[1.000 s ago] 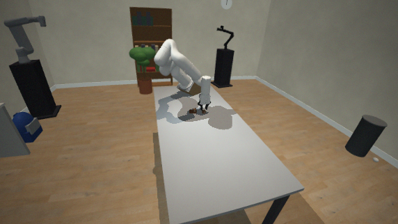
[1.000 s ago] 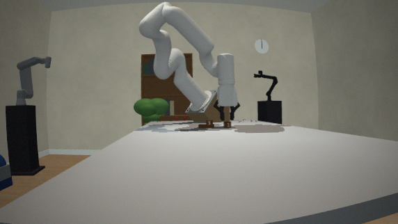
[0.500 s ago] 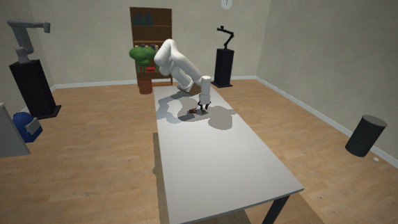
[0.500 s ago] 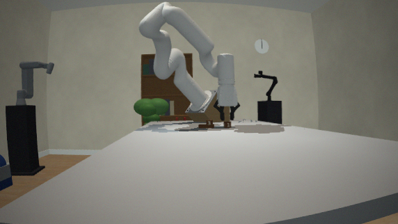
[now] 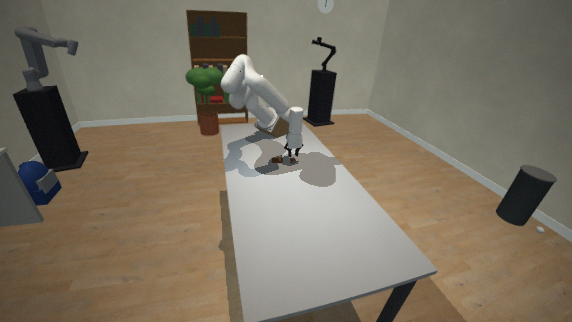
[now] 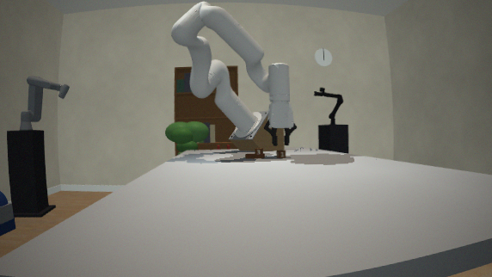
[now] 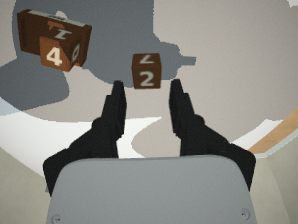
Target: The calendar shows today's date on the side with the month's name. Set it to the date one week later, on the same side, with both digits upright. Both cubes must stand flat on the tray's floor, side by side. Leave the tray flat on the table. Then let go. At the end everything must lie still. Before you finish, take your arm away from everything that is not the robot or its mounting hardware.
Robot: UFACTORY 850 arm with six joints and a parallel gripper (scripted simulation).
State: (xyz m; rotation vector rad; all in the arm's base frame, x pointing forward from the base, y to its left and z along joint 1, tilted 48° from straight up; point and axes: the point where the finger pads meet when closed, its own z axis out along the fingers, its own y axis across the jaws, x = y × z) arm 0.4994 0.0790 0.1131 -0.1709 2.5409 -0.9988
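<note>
Right now the brown cube is 50 mm below my hand. Also, from my hand: tray 90 mm to the right, 60 mm below, 50 mm behind.
</note>
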